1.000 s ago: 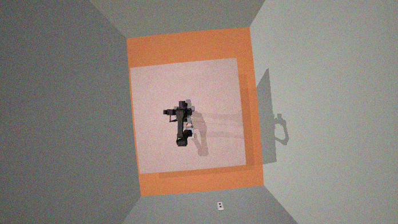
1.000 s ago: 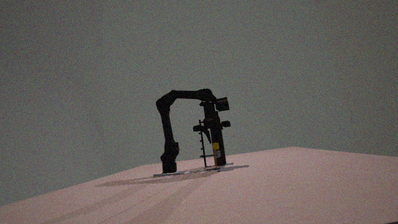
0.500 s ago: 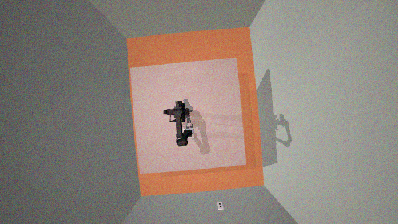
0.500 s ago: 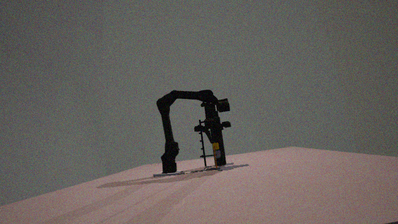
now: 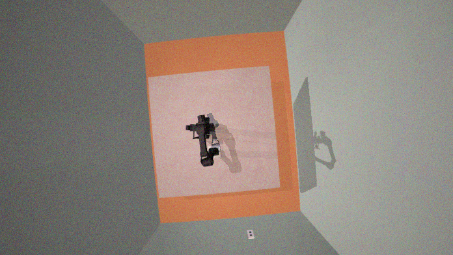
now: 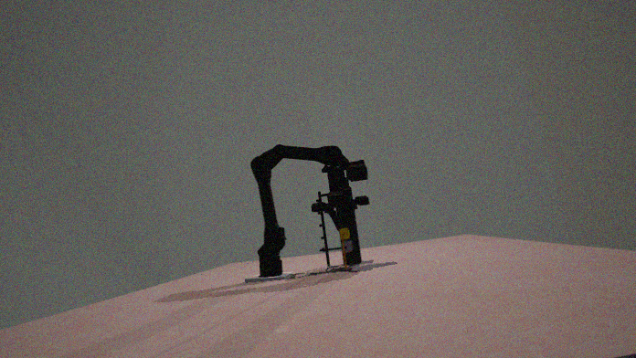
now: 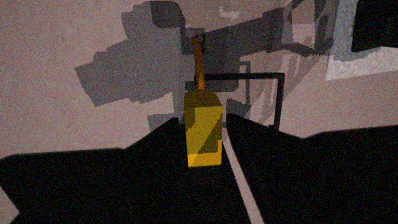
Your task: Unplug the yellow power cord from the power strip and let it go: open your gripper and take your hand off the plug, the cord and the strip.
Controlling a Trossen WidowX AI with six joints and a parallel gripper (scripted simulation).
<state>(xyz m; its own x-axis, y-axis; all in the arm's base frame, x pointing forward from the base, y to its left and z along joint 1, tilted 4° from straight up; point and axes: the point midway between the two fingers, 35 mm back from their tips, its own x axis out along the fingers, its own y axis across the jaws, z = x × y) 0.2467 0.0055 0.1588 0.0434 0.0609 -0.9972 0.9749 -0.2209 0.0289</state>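
My gripper tip is 3 cm to the right of the yellow plug.
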